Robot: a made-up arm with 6 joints.
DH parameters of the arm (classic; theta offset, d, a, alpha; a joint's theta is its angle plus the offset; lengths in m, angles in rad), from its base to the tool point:
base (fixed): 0 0.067 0 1.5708
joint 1: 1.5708 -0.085 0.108 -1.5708
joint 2: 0 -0.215 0.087 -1.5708
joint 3: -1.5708 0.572 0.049 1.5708
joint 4: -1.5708 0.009 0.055 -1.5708
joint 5: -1.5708 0.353 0 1.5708
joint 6: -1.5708 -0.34 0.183 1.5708
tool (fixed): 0 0.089 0 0
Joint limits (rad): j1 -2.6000..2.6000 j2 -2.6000..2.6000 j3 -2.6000..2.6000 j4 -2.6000..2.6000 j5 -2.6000..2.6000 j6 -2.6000..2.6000
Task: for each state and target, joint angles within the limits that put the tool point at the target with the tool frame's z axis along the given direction. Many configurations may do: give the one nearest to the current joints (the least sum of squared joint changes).
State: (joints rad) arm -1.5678 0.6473 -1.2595 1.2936 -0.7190 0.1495
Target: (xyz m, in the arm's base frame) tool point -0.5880 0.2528 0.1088 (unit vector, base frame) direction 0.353 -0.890 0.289
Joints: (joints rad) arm -2.3235 0.6599 -1.1529 0.5938 -1.3566 -0.1156
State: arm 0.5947 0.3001 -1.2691 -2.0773 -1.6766 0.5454
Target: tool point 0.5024 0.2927 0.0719 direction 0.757 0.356 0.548
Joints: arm 0.5953 0.6310 -0.8577 -1.8230 -2.1589 0.0651
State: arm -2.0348 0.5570 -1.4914 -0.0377 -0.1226 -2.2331
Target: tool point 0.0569 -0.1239 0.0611 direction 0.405 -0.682 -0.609
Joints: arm -1.6107 1.2779 -1.4823 -0.5725 0.3789 -2.3260
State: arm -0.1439 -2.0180 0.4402 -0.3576 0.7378 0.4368
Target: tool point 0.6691 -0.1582 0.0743 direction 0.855 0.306 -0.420
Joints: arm -1.1330 -1.1184 0.8935 0.1474 0.9100 0.3824
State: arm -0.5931 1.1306 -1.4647 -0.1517 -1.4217 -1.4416
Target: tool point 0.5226 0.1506 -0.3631 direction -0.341 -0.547 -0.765
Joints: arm -0.1605 0.4544 -1.5854 -0.6390 -2.0268 -2.1161
